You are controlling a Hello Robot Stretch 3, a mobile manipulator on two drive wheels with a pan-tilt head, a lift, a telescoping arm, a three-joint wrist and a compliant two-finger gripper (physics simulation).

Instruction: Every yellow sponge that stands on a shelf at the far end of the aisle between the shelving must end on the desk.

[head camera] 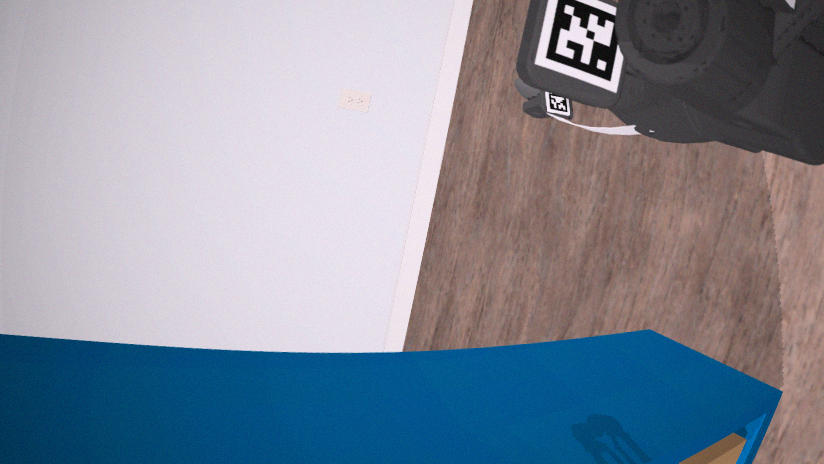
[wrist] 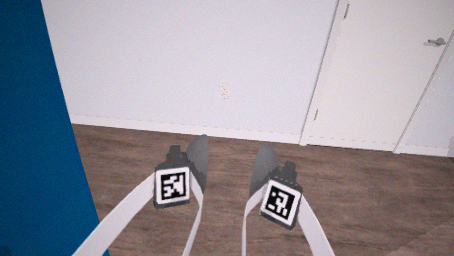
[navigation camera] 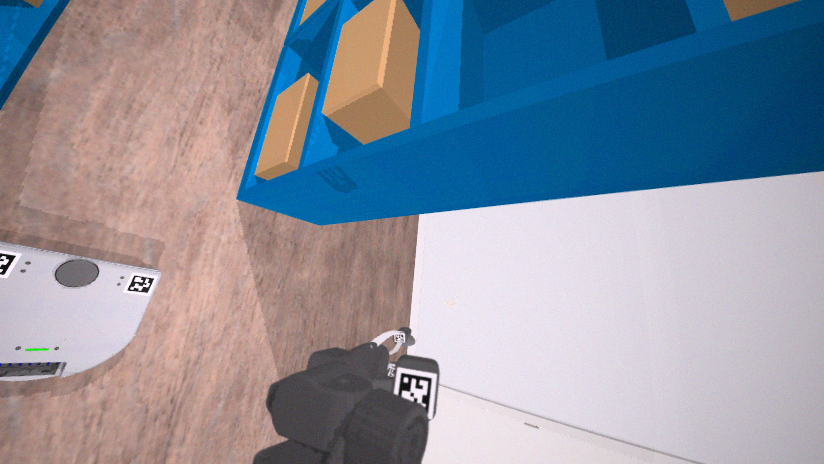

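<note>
No yellow sponge and no desk shows in any of these views. My gripper is open and empty, with its fingertips apart over the brown floor in the wrist view. The blue shelving runs along the bottom of the head view, fills the upper right of the navigation view and stands at the left edge of the wrist view. The gripper is outside it, beside its outer side. Most of its compartments are hidden or cut off.
Cardboard boxes lie in the shelving's compartments. A second blue unit is cut off at the upper left. My base stands on the wood floor. A white wall and a door face the gripper.
</note>
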